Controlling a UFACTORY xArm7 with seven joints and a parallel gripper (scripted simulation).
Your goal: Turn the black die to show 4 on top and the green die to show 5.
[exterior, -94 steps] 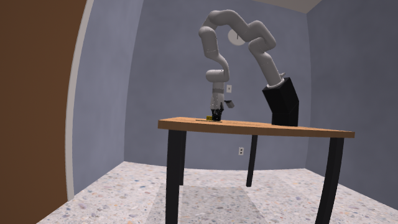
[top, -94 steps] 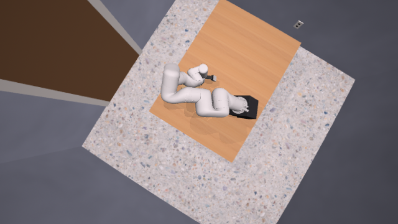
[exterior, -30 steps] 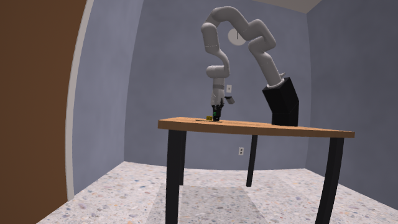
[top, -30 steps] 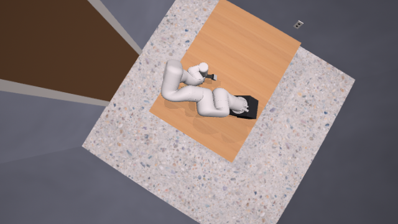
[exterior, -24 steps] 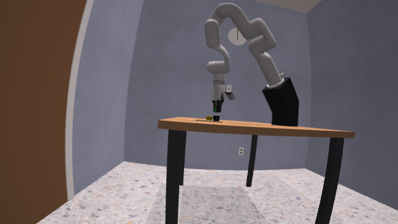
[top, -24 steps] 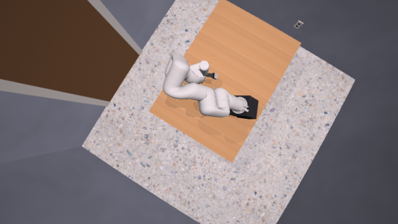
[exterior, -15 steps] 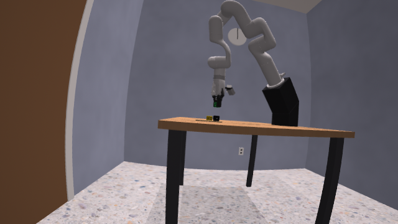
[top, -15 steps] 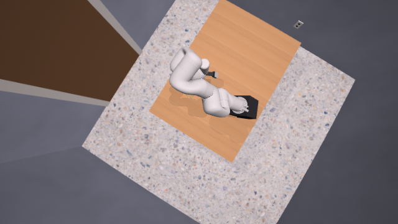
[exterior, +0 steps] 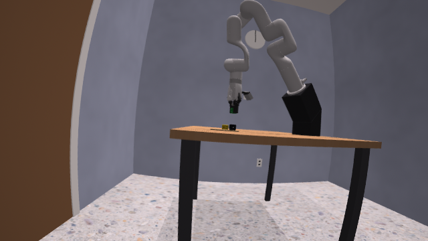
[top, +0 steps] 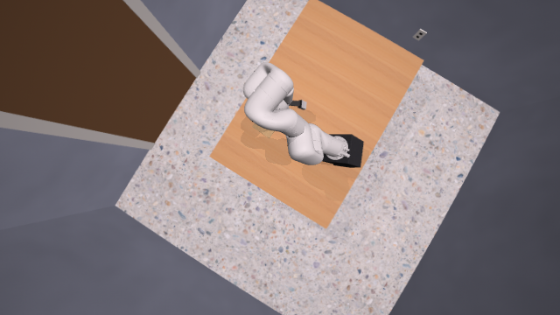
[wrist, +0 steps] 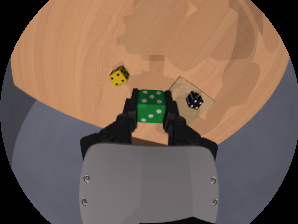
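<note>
Now: the tan mat 7 cm ahead of my hand, 13 cm to the left of it and 12 cm below it. Also, from my hand: yellow die 4 cm ahead, 5 cm to the right, 11 cm below; black die 2 cm ahead, 13 cm to the left, 10 cm below; green die 1 cm below.
</note>
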